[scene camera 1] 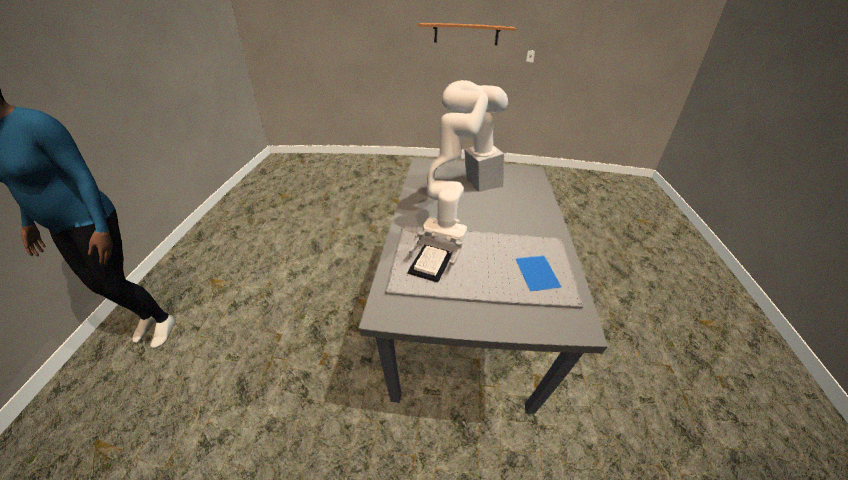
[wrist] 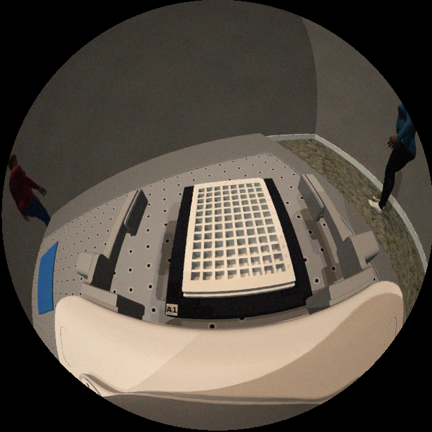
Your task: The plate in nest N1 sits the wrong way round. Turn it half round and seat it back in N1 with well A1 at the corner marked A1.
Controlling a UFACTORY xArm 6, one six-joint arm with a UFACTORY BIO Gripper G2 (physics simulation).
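Note:
The cream well plate (scene camera 1: 432, 260) (wrist: 237, 230) lies in the black nest N1 (scene camera 1: 423, 276) (wrist: 215, 309) on the perforated board. The A1 label (wrist: 171, 309) is on the nest's near left corner in the wrist view. The lettering on the plate is too small to read. My gripper (scene camera 1: 432, 256) (wrist: 225, 205) is open and empty. Its fingers stand wide apart on either side of the plate and nest, with a gap on each side. How high the fingertips are above the board is hard to tell.
A blue rectangle (scene camera 1: 538, 273) (wrist: 48, 278) lies on the right part of the perforated board (scene camera 1: 482, 279) in the scene view. The board lies on the grey table (scene camera 1: 476, 324). A person in a blue top (scene camera 1: 50, 166) (wrist: 404, 135) stands off the table, and one in red (wrist: 25, 182) shows in the wrist view.

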